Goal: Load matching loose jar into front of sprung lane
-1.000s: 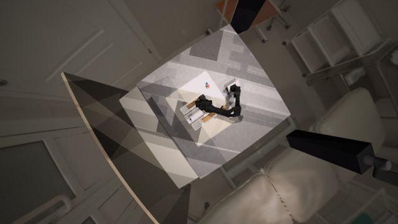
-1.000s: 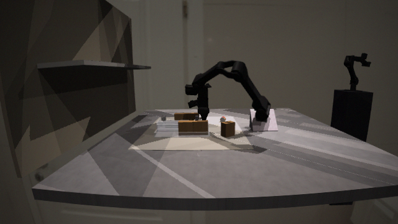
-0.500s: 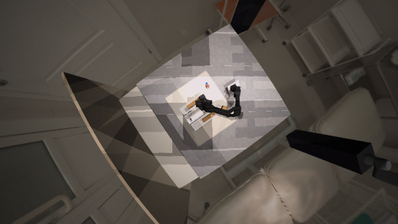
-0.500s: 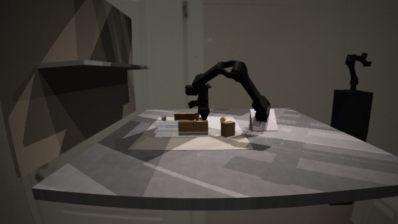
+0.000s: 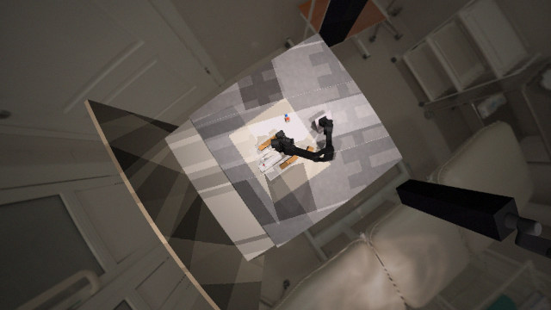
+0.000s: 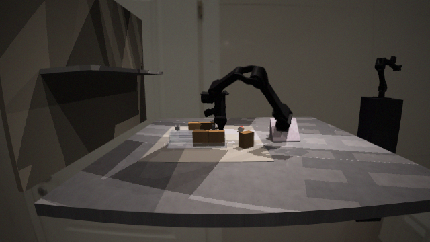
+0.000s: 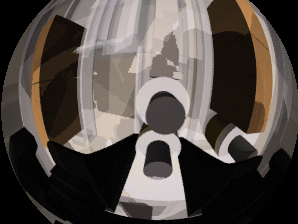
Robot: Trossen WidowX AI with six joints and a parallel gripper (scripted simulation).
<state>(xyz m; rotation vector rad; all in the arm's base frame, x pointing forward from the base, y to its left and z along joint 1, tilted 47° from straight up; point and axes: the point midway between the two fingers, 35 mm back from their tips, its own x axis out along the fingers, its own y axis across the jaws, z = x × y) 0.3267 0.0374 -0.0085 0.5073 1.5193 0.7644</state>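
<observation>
The jar is 20 mm ahead of my gripper tip, 80 mm to the right of it and 20 mm above it. From my gripper tip the other things lie so: clear lane rack 140 mm ahead, 40 mm to the left, 10 mm below; then brown block 140 mm behind, 130 mm to the left.
</observation>
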